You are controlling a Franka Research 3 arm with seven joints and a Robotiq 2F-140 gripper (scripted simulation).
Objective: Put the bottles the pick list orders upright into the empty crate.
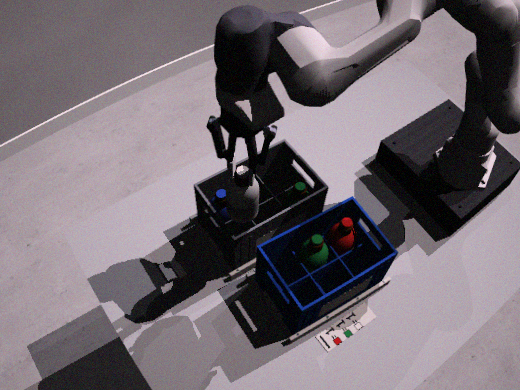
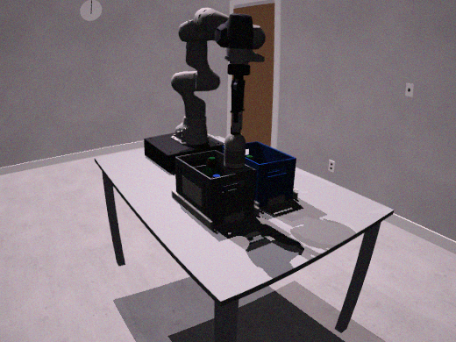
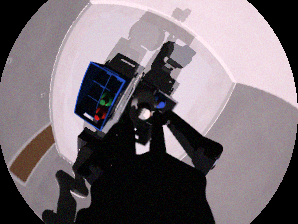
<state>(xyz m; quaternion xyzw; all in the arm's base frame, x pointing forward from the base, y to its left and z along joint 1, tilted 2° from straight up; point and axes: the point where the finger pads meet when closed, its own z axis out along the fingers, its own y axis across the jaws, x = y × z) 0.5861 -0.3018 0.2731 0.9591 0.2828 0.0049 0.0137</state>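
The white-labelled bottle is 8 cm below my hand. Round my hand: black crate (9 cm behind, 2 cm to the right, 26 cm below); then blue crate (7 cm behind, 21 cm to the left, 26 cm below); then blue-label bottle (1 cm behind, 8 cm to the right, 25 cm below).
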